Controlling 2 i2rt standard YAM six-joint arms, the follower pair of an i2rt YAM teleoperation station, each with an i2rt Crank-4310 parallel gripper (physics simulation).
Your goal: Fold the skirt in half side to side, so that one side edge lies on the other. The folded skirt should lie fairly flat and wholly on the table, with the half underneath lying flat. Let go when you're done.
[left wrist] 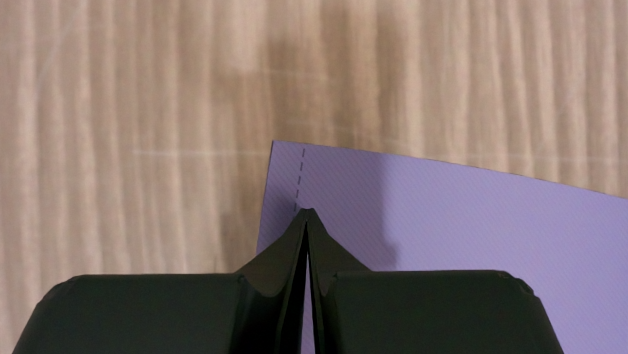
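Observation:
The purple skirt (480, 230) lies on the wooden table in the left wrist view, running out of the frame at the right and at the bottom. One corner shows near the middle, with a dashed stitch line close to its short left edge. The part that shows looks flat. My left gripper (307, 213) is shut with its fingertips together, over the skirt near that corner, and no cloth shows between them. How high the tips are above the cloth I cannot tell. My right gripper does not show in this view.
The wooden table top (130, 100) shows to the left of the skirt and beyond its long upper edge. A soft shadow falls across the wood and the skirt's corner.

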